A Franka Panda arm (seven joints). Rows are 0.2 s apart.
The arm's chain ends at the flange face. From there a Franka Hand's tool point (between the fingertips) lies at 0.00 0.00 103.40 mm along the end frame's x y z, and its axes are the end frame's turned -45 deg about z.
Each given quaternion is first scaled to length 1.
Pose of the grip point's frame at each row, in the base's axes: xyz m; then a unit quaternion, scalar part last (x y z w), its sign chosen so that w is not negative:
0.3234 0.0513 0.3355 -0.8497 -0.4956 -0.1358 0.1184
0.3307 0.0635 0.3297 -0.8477 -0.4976 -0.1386 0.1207
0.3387 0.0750 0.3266 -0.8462 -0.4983 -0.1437 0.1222
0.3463 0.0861 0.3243 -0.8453 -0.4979 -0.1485 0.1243
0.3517 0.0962 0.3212 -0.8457 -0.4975 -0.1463 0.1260
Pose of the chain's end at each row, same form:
0.3117 0.0166 0.4322 -0.9746 -0.1327 -0.0802 0.1614
0.3188 0.0281 0.4261 -0.9736 -0.1353 -0.0819 0.1646
0.3261 0.0388 0.4226 -0.9725 -0.1365 -0.0860 0.1679
0.3331 0.0491 0.4199 -0.9715 -0.1365 -0.0896 0.1717
0.3391 0.0591 0.4169 -0.9717 -0.1360 -0.0869 0.1724

